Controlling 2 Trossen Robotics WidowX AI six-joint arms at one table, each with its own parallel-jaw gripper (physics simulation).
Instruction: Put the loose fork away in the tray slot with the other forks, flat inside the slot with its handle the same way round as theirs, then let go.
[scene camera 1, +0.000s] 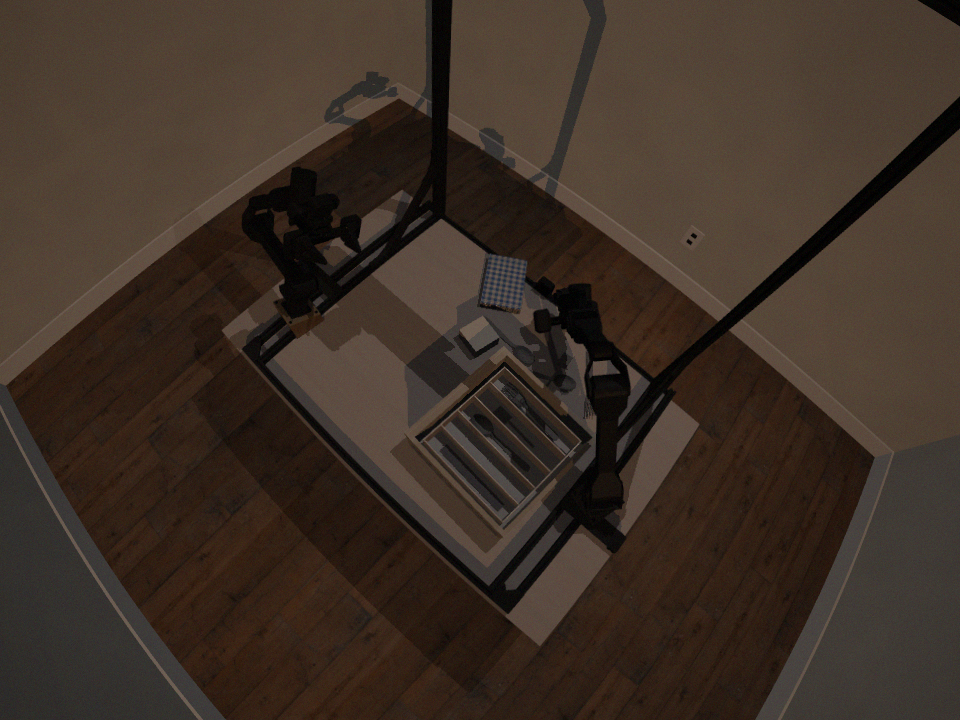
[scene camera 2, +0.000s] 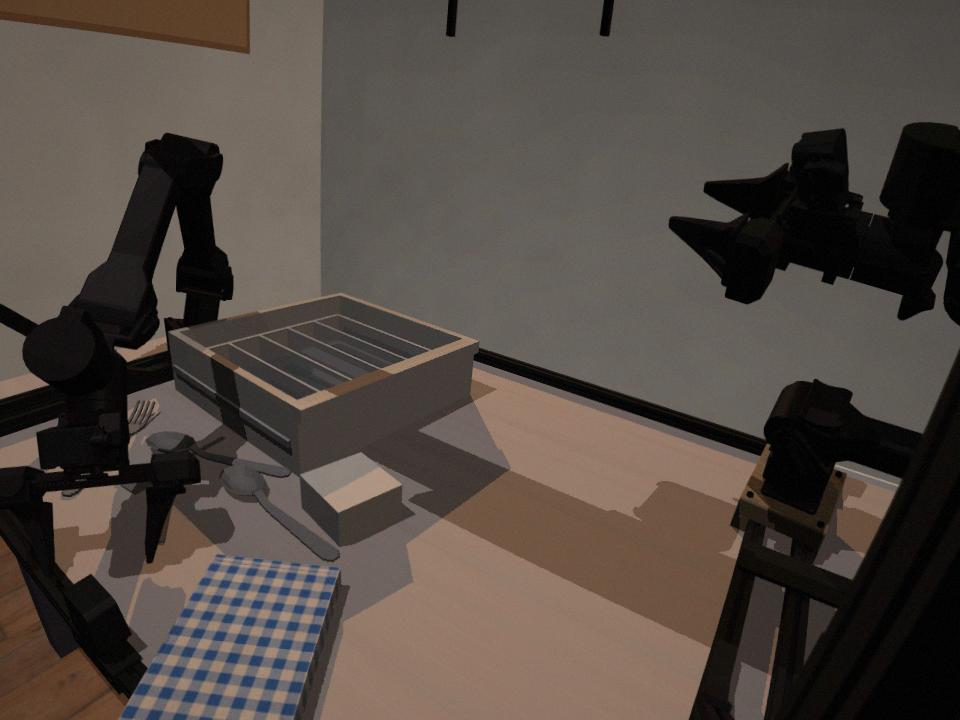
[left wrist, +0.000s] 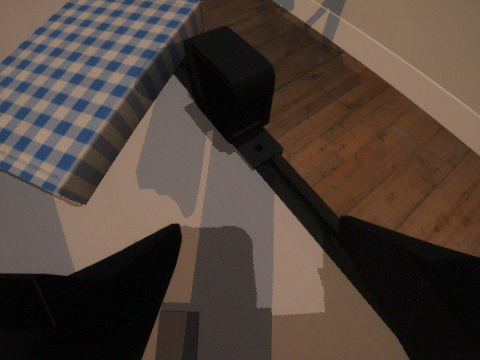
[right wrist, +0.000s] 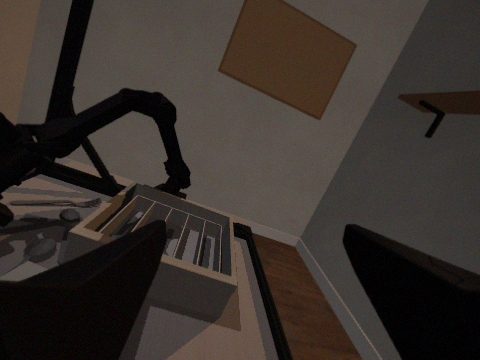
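Note:
The loose fork (scene camera 1: 588, 410) (scene camera 2: 142, 416) (right wrist: 90, 203) lies on the table beside the drawer box (scene camera 2: 387, 409) (right wrist: 187, 290); its tines show, and in scene cameras 1 and 2 the left arm hides much of its handle. In scene camera 1 the tray's top-right slot holds forks (scene camera 1: 514, 396), tines toward the upper left and handles toward the lower right. My left gripper (scene camera 2: 96, 561) (left wrist: 259, 228) is open and empty, low over the table between the fork and the checkered cloth. My right gripper (scene camera 1: 340, 255) (scene camera 2: 688, 204) (right wrist: 255, 231) is open and empty, raised far from the tray.
Two loose spoons (scene camera 1: 564, 382) (scene camera 2: 244, 480) lie between the fork and a white block (scene camera 1: 478, 334) (scene camera 2: 351, 496). A blue checkered cloth (scene camera 1: 504, 282) (scene camera 2: 240, 643) (left wrist: 85, 75) lies near the table edge. A black block (scene camera 1: 545, 285) (left wrist: 230, 80) stands on the edge rail beside it.

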